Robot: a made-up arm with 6 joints.
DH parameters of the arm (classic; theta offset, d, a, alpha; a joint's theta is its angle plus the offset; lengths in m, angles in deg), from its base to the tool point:
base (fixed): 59.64 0 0.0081 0
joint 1: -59.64 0.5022 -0.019 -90
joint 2: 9.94 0 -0.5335 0
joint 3: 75.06 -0.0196 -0.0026 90
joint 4: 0 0.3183 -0.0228 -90
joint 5: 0 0.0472 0.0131 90
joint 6: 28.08 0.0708 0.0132 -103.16
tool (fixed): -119.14 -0.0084 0 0
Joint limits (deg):
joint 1: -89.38..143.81
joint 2: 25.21..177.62
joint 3: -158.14..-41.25
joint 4: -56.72..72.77
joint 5: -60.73..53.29
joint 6: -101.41..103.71
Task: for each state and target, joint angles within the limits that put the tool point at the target. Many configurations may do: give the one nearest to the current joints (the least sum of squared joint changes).
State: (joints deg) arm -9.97 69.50 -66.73 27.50 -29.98 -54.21
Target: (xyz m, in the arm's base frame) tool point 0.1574 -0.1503 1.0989
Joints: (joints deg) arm -40.53 63.99 -62.38 35.60 -35.33 -56.04
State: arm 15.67 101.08 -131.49 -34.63 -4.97 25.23
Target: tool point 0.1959 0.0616 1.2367
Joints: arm 11.48 68.21 -101.85 -37.88 5.03 25.00
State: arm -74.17 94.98 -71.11 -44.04 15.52 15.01
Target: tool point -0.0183 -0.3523 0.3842
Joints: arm -89.38 143.60 -42.40 -56.72 32.42 10.88
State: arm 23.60 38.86 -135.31 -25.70 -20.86 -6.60
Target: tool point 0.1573 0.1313 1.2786
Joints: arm 30.99 70.11 -105.04 -29.01 -16.96 -5.42
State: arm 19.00 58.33 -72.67 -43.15 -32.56 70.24
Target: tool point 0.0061 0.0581 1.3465
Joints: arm 14.41 61.76 -117.37 -38.93 -23.94 65.97
